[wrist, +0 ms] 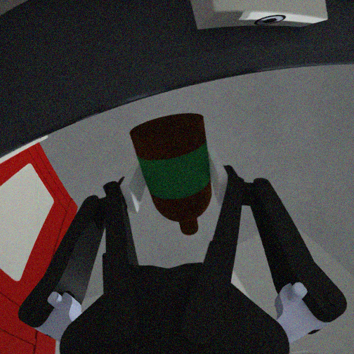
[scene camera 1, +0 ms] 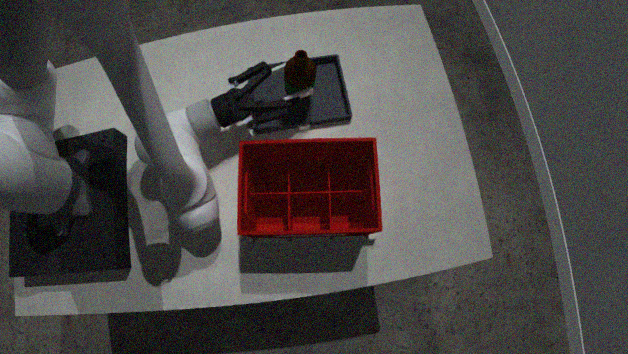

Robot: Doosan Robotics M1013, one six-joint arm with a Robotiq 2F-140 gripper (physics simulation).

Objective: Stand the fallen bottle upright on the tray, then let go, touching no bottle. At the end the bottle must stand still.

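Pixels of known places: arm's base, link origin: point(scene camera 1: 64, 188).
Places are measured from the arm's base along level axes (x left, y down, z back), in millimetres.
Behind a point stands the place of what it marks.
The brown bottle point(scene camera 1: 300, 74) @[y -96, x 84, z -683 mm] point(wrist: 175, 172) with a green label is held over the left part of the dark tray point(scene camera 1: 345, 89) @[y 44, x 96, z -800 mm]. In the scene view it looks close to upright, neck up; its base is hidden. In the wrist view its flat base faces the dark surface across the top, which looks like the tray. Whether the base touches the tray I cannot tell. My gripper point(scene camera 1: 293, 81) point(wrist: 175, 162) reaches in from the left, nearly level, and is shut on the bottle, with one light pad on each side at the label.
A red crate point(scene camera 1: 307, 232) @[y -105, x -247, z -622 mm] point(wrist: 62, 205) with compartments stands in front of the tray. The arm's base stands on a black block point(scene camera 1: 112, 150) @[y 1, x 68, z -165 mm] at the left of the white table point(scene camera 1: 425, 150) @[y 70, x -106, z -969 mm]. A pale block-like part point(wrist: 300, 17) shows at the wrist view's top.
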